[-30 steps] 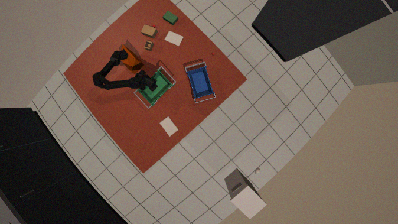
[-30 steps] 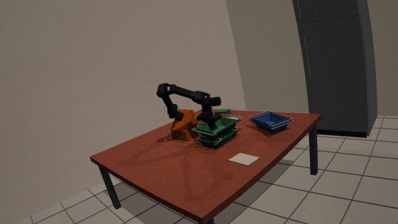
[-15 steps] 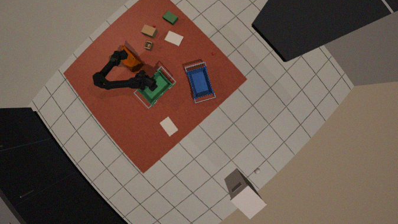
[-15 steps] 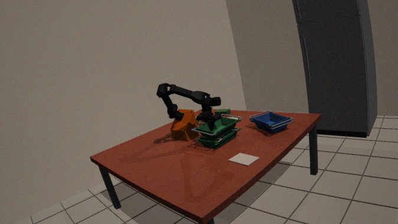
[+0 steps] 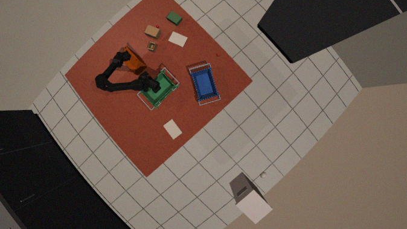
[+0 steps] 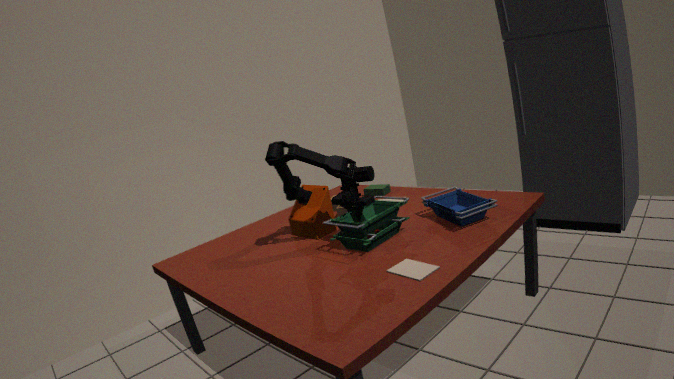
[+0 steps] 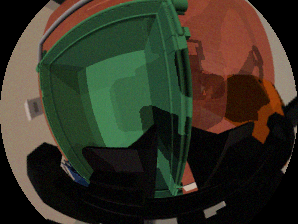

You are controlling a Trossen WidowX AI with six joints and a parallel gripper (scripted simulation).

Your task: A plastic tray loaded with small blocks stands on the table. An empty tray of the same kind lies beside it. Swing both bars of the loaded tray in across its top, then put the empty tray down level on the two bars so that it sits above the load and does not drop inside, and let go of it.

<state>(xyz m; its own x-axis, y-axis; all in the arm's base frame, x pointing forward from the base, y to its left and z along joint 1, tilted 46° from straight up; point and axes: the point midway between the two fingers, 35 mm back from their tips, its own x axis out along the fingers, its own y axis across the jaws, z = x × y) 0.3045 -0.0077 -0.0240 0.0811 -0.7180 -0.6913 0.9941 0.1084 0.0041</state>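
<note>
Now: the green tray 70 mm ahead of my gripper tip, 10 mm to the left of it and 30 mm above it. Also, from my gripper tip: tan box (400 mm behind, 270 mm to the left, 50 mm below); then green block (380 mm behind, 500 mm to the left, 60 mm below).
</note>
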